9 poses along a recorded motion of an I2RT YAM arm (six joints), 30 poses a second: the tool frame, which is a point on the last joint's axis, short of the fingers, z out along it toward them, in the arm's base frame.
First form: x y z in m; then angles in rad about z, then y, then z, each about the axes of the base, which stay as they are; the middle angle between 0 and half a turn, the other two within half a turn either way.
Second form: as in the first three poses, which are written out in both.
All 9 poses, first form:
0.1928, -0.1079, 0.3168, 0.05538, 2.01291, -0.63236
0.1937, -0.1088, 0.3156, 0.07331, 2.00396, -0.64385
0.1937, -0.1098, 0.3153, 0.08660, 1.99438, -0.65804
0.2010, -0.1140, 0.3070, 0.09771, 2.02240, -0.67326
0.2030, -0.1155, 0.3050, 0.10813, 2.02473, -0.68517
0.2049, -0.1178, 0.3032, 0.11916, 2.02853, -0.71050
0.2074, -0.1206, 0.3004, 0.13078, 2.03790, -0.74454
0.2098, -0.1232, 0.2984, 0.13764, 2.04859, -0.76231
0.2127, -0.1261, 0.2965, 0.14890, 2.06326, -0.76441
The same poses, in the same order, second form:
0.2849, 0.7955, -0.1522, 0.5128, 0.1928, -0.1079, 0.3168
0.2957, 0.7890, -0.1516, 0.5169, 0.1937, -0.1088, 0.3156
0.3056, 0.7824, -0.1529, 0.5207, 0.1937, -0.1098, 0.3153
0.3187, 0.7853, -0.1507, 0.5090, 0.2010, -0.1140, 0.3070
0.3276, 0.7822, -0.1508, 0.5080, 0.2030, -0.1155, 0.3050
0.3422, 0.7771, -0.1539, 0.5053, 0.2049, -0.1178, 0.3032
0.3609, 0.7713, -0.1584, 0.4998, 0.2074, -0.1206, 0.3004
0.3716, 0.7693, -0.1597, 0.4946, 0.2098, -0.1232, 0.2984
0.3784, 0.7702, -0.1555, 0.4893, 0.2127, -0.1261, 0.2965

